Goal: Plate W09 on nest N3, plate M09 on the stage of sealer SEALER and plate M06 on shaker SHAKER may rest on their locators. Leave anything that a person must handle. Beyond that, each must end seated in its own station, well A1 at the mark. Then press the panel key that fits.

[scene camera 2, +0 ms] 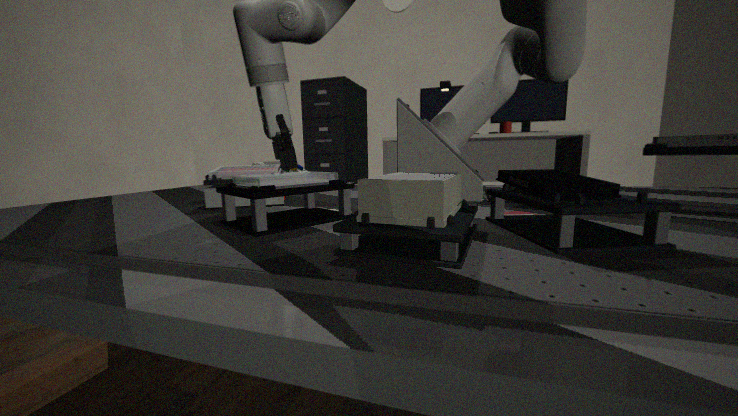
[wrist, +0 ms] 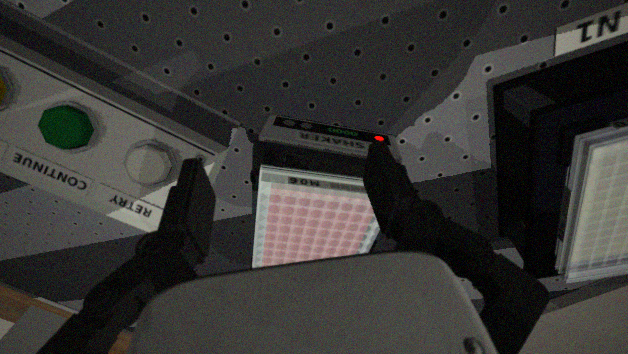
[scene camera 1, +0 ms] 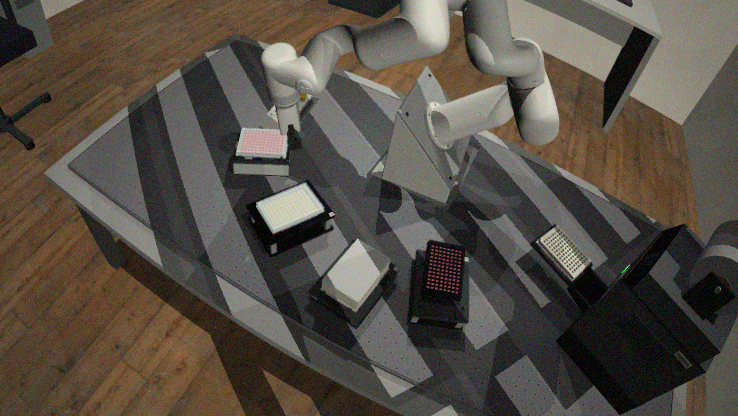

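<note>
My gripper [scene camera 1: 293, 136] [scene camera 2: 285, 153] [wrist: 289, 169] is open and empty, between the key panel and the shaker. In the wrist view one finger overlaps the edge of plate M06 [scene camera 1: 262, 142] [wrist: 315, 225], a pink-welled plate on shaker SHAKER [scene camera 1: 260, 168] [wrist: 311, 138], whose red light is lit. The panel [wrist: 107, 187] shows a green CONTINUE key [wrist: 66, 127] and a white RETRY key [wrist: 148, 162]. A dark plate with red wells [scene camera 1: 445, 268] [scene camera 2: 558, 186] looks tilted on its nest [scene camera 1: 439, 312]. A pale plate [scene camera 1: 563, 253] lies at the sealer [scene camera 1: 630, 335]. Their labels are unreadable; seating of M06 is unclear.
A pale yellow plate [scene camera 1: 290, 206] [scene camera 2: 286, 179] [wrist: 605, 210] is on nest N1 [scene camera 1: 273, 246], beside the shaker. A tall cream plate [scene camera 1: 356, 273] [scene camera 2: 403, 201] stands on another nest [scene camera 1: 356, 316]. The arm's grey wedge mount [scene camera 1: 413, 155] rises behind the stations.
</note>
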